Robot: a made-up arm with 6 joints. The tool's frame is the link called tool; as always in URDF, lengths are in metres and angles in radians.
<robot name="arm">
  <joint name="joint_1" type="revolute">
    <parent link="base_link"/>
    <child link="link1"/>
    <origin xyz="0 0 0.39" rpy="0 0 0"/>
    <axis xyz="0 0 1"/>
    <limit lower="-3.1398" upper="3.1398" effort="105" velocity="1.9"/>
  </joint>
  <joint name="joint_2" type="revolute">
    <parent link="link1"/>
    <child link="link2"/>
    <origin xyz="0 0 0" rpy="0 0 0"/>
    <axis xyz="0 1 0"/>
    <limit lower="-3.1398" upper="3.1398" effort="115" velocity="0.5"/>
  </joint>
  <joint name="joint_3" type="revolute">
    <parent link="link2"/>
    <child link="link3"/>
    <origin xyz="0 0 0.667" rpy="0 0 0"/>
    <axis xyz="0 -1 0"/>
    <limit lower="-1.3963" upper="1.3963" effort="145" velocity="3.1"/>
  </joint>
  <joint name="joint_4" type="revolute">
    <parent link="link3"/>
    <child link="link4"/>
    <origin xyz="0 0 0" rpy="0 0 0"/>
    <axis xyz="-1 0 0"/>
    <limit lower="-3.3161" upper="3.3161" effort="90" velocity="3.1"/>
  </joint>
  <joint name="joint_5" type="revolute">
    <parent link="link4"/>
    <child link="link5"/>
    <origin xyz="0.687 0 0" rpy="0 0 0"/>
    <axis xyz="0 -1 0"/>
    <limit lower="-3.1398" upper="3.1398" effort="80" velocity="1.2"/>
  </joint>
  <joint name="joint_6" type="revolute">
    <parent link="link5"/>
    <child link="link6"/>
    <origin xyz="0 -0.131 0" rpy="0 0 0"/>
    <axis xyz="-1 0 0"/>
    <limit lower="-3.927" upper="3.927" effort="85" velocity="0.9"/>
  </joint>
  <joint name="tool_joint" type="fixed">
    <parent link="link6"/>
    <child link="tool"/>
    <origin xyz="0 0 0" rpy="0 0 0"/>
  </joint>
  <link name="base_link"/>
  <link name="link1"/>
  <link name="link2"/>
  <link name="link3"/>
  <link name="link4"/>
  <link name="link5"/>
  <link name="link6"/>
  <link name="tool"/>
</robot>
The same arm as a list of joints. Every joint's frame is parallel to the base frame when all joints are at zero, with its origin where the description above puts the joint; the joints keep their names.
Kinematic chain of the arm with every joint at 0, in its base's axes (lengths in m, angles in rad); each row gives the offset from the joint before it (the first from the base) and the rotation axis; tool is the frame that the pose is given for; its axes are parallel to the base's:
joint_1: xyz 0 0 0.39 axis +z
joint_2: xyz 0 0 0 axis +y
joint_3: xyz 0 0 0.667 axis -y
joint_4: xyz 0 0 0 axis -x
joint_5: xyz 0.687 0 0 axis -y
joint_6: xyz 0 -0.131 0 axis -x
tool: xyz 0 0 0
Joint limits (rad, base to tool): -3.1398..3.1398 -3.1398..3.1398 -1.3963..1.3963 -3.3161..3.3161 -3.1398..3.1398 -3.927..3.927

